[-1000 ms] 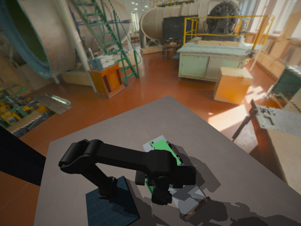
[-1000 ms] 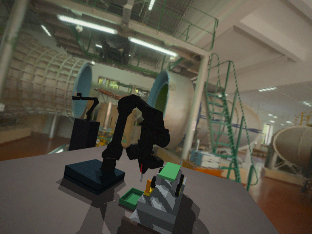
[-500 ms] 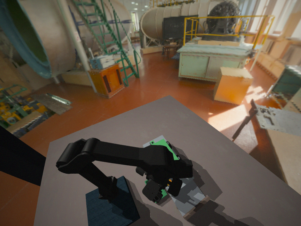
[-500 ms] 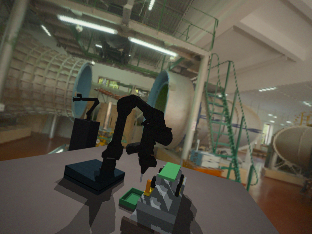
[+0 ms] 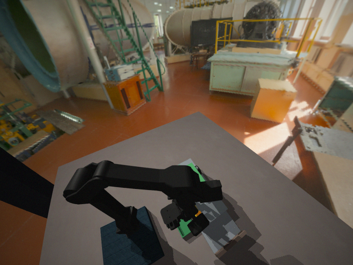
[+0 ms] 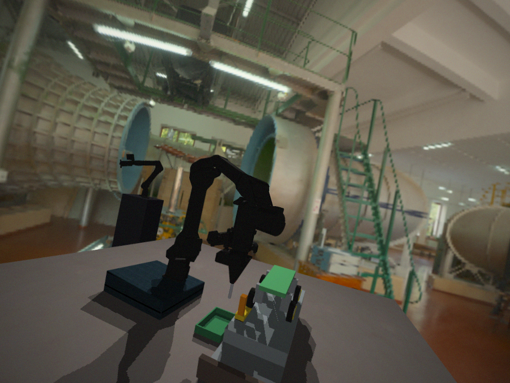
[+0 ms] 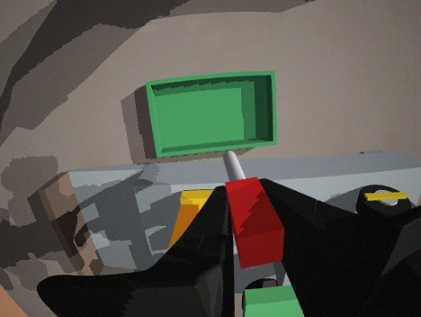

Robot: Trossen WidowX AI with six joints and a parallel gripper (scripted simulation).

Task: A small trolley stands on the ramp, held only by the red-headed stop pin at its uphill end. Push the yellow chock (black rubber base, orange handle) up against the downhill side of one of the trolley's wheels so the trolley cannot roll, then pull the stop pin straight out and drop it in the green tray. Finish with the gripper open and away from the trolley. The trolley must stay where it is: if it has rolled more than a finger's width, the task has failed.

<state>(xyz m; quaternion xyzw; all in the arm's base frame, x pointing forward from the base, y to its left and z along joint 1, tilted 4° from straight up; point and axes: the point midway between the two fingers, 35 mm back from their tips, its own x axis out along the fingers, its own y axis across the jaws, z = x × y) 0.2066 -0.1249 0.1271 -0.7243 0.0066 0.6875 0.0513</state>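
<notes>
Now: gripper tip 14 cm above the green tray and 2 cm past it. The rest, counted from my gripper tip: red-headed stop pin: right at my gripper tip; trolley: 12 cm ahead, 7 cm to the left, 2 cm below; yellow chock: 5 cm below, 5 cm ahead, 2 cm to the right.
</notes>
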